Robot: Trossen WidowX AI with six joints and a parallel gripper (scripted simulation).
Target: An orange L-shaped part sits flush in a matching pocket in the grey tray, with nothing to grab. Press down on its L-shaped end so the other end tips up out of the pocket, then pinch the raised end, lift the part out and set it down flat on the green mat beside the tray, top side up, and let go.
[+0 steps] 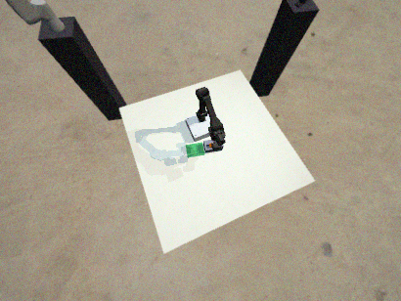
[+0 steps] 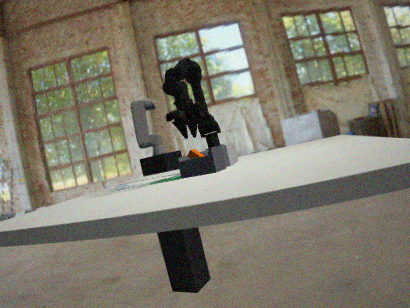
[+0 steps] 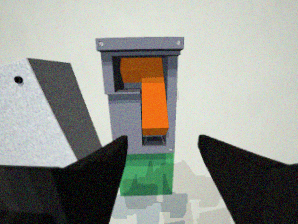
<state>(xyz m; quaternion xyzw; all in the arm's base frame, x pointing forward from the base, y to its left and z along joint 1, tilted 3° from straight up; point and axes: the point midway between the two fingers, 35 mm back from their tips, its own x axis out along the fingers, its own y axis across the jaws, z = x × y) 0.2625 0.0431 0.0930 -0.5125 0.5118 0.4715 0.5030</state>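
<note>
My gripper tip is 100 mm above the orange L-shaped part, 40 mm to the right of it and 20 mm past it. The rest, counted from my gripper tip: green mat 160 mm below, 140 mm to the right, 20 mm behind.
</note>
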